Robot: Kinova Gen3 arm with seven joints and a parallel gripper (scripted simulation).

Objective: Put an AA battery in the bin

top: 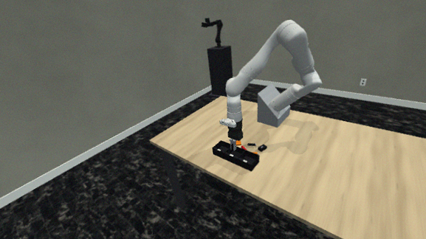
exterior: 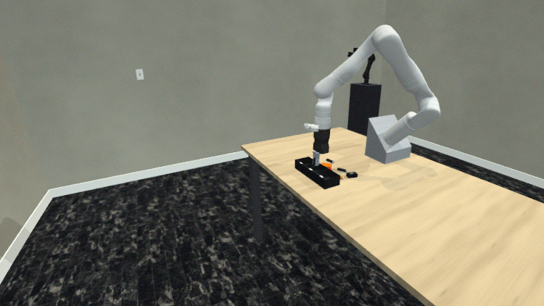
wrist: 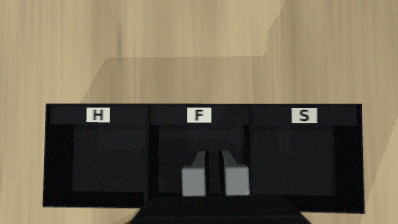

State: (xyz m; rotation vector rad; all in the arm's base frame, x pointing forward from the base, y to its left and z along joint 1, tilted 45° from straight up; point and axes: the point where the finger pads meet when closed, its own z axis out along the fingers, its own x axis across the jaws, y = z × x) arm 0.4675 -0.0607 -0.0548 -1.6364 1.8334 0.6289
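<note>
Now: the black bin marked S 1 cm ahead of my hand, 1 cm to the left of it and 5 cm below it. From my hand the other things lie so: red AA battery: 8 cm behind, 3 cm to the left, 6 cm below; then orange AA battery: 6 cm behind, 9 cm to the left, 6 cm below; then orange block: 11 cm behind, 4 cm to the right, 7 cm below.
</note>
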